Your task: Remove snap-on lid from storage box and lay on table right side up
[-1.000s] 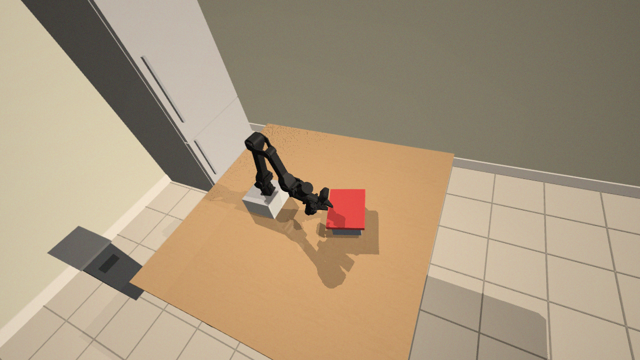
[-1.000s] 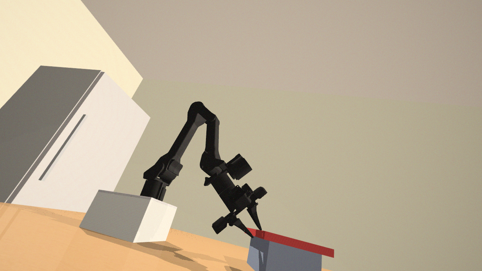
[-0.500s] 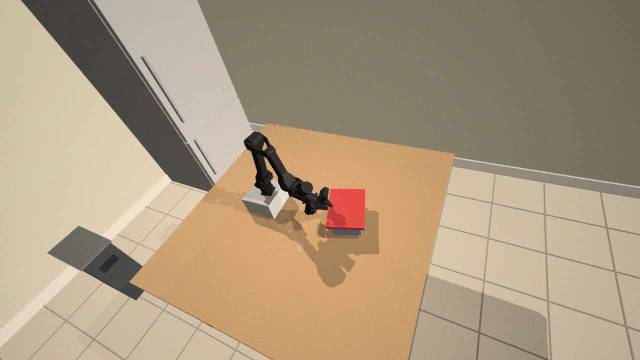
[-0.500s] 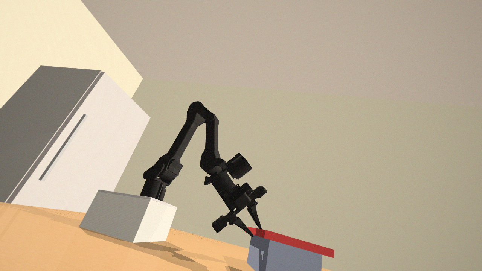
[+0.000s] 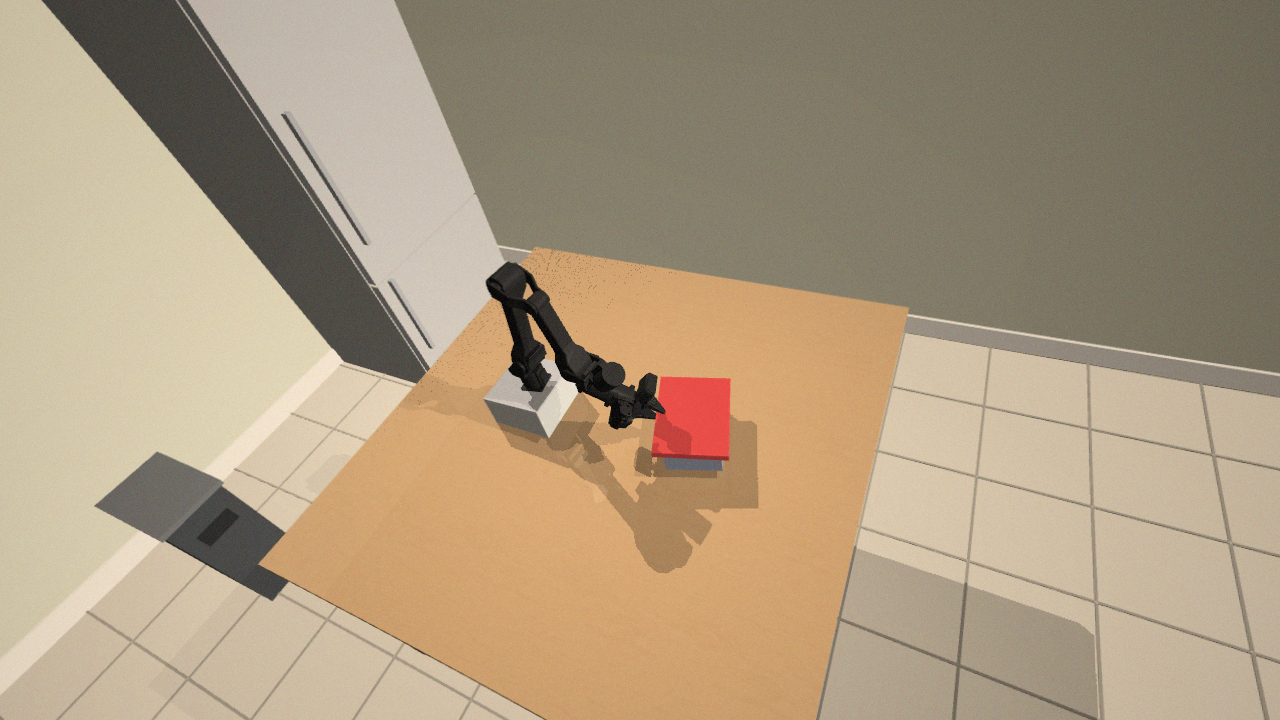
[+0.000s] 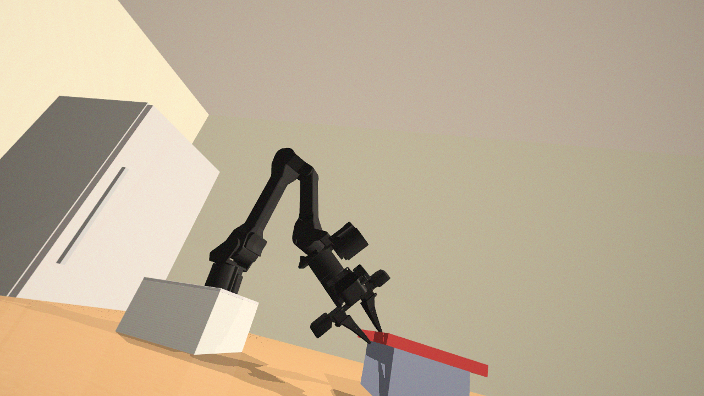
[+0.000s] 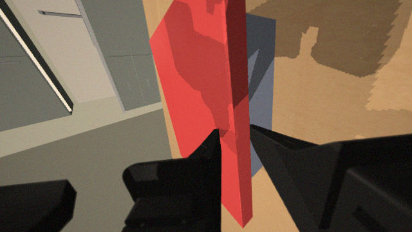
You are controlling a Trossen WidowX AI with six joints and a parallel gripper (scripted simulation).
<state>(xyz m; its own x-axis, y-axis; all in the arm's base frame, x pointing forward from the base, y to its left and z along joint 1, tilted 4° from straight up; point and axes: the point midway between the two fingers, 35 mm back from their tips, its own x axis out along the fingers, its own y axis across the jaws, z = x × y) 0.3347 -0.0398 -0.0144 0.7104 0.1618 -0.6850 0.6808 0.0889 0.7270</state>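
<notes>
Right now my gripper tip is 8 cm short of the red lid and 1 cm to the right of it. Also, from my gripper tip: grey storage box (8 cm ahead, 1 cm to the left, 5 cm below).
</notes>
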